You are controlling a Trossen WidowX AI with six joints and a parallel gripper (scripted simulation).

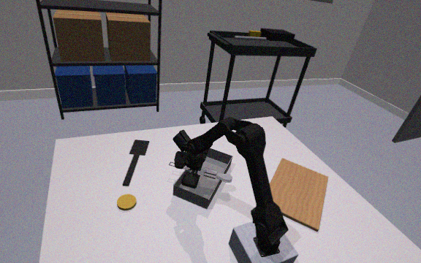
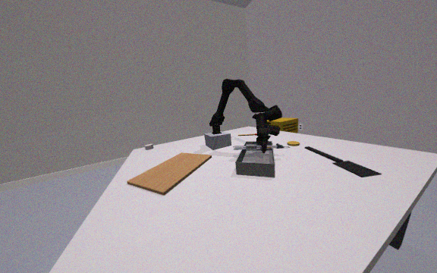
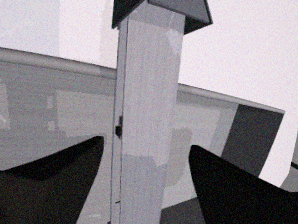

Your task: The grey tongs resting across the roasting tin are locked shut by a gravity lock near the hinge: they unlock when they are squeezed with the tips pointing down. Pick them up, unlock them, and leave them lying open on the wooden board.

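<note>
Now: gripper tip 4 cm to the left of the roasting tin, 1 cm past it and 1 cm above it. Round my gripper tip: black spatula (25 cm to the left, 17 cm ahead, 4 cm below); yellow disc (30 cm to the left, 10 cm behind, 3 cm below); wooden board (44 cm to the right, 14 cm behind, 3 cm below).
</note>
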